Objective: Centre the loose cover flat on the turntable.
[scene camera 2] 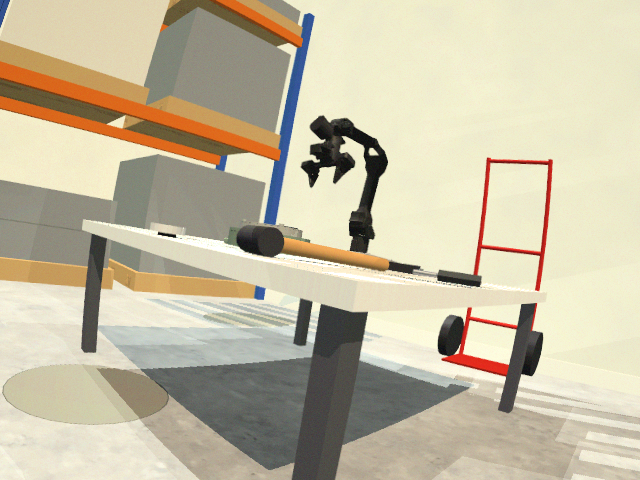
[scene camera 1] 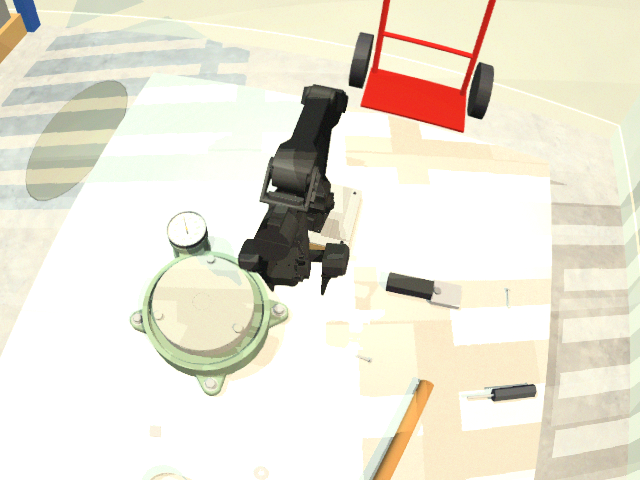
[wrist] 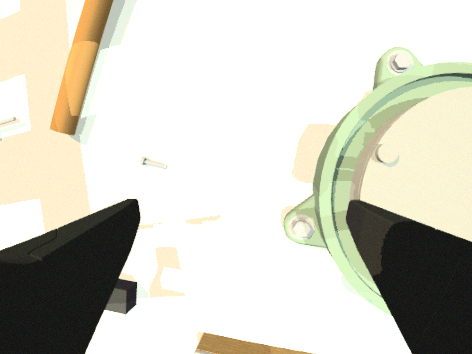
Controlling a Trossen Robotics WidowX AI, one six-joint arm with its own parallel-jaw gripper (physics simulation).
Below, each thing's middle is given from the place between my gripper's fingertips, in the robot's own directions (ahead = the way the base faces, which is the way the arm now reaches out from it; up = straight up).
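From my hand: round cover (scene camera 1: 204, 305) 3 cm ahead, 20 cm to the right, 16 cm below; hammer (scene camera 2: 266, 241) a good way ahead, far to the left, a good way below.
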